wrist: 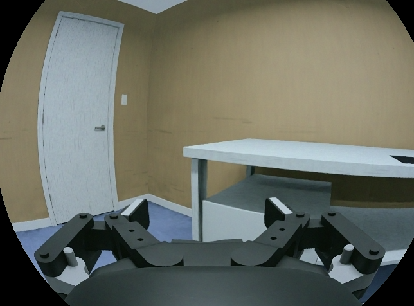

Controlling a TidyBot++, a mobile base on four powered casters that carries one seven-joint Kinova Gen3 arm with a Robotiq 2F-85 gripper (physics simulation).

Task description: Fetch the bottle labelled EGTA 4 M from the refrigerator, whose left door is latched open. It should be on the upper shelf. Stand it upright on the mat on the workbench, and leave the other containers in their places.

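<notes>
My gripper (pixel 206 212) is open and empty at the bottom of the wrist view, its two fingers wide apart. A workbench (pixel 280 153) with a light grey top stands ahead and to the right. A dark patch (pixel 404 159), which may be the mat, shows in part on its top at the right edge of the view. The EGTA 4 M bottle and the refrigerator do not show in this view.
A closed white door (pixel 77 115) with a lever handle is in the tan wall at the left, with a light switch (pixel 124 99) beside it. Under the workbench top is a lower grey shelf (pixel 295 192) with a white cabinet front (pixel 230 220). Blue floor (pixel 167 220) lies left of the bench.
</notes>
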